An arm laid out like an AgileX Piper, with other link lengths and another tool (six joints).
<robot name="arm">
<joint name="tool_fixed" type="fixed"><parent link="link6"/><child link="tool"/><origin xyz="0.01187 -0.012 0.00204" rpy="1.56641 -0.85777 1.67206"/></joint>
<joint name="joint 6" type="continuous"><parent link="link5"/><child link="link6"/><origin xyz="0.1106 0 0.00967" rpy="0 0 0"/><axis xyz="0.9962 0 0.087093"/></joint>
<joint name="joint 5" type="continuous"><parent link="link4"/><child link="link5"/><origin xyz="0 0 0" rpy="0 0 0"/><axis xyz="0 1 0"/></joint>
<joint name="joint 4" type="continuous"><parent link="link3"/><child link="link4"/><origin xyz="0.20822 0 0.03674" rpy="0 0 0"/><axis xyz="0.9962 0 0.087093"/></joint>
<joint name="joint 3" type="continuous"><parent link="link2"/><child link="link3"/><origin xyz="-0.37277 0 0.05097" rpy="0 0 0"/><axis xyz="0 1 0"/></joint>
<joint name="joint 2" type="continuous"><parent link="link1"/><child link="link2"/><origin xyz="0 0 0" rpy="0 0 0"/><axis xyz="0 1 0"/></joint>
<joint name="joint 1" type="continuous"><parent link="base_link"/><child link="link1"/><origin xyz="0 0 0.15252" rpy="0 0 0"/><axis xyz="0 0 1"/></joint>
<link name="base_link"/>
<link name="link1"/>
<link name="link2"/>
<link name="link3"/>
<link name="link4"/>
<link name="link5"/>
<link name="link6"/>
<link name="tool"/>
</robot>
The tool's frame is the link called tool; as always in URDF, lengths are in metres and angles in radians. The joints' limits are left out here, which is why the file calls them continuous.
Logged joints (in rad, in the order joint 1, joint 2, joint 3, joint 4, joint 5, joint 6), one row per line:
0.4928 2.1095 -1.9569 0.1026 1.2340 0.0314
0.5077 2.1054 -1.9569 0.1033 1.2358 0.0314
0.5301 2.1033 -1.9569 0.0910 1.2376 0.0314
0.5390 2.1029 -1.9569 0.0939 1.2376 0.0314
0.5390 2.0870 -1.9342 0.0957 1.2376 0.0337
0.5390 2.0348 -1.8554 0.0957 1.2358 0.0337
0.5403 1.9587 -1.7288 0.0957 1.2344 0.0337
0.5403 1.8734 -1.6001 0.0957 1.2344 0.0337
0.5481 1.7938 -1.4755 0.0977 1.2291 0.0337
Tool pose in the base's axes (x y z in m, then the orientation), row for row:
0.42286 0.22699 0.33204 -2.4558 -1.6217 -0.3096
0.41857 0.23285 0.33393 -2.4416 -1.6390 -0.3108
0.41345 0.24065 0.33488 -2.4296 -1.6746 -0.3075
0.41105 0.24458 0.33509 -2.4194 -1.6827 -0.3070
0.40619 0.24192 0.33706 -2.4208 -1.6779 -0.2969
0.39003 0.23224 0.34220 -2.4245 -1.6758 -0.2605
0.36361 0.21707 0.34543 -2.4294 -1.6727 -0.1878
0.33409 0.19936 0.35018 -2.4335 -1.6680 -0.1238
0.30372 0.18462 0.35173 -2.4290 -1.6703 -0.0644
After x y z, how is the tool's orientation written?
As a rotation vector, in radians.
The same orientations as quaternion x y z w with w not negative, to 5 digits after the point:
-0.82644 -0.54575 -0.10419 0.09108
-0.82217 -0.55191 -0.10466 0.09213
-0.81581 -0.56230 -0.10325 0.08729
-0.81329 -0.56565 -0.10320 0.08919
-0.81438 -0.56446 -0.09988 0.09049
-0.81601 -0.56402 -0.08768 0.09128
-0.81843 -0.56351 -0.06327 0.09290
-0.82045 -0.56236 -0.04174 0.09422
-0.81995 -0.56384 -0.02174 0.09636

